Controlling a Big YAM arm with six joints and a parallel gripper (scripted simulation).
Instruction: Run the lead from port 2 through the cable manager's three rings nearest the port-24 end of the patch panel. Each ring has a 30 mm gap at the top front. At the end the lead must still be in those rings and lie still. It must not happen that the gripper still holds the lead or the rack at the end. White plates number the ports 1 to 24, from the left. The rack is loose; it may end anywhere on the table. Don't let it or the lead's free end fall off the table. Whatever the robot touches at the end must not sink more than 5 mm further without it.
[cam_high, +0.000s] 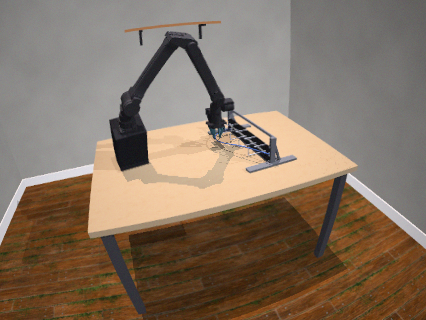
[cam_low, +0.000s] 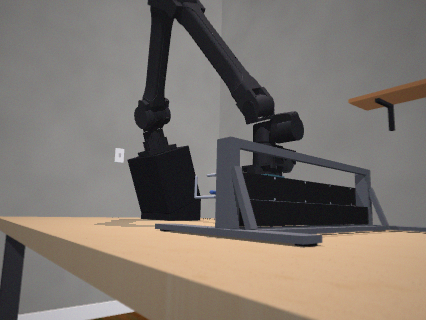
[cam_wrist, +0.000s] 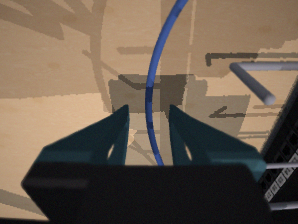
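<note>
The grey rack is 17 cm ahead of my hand, 7 cm to the right of it and 1 cm above it.
</note>
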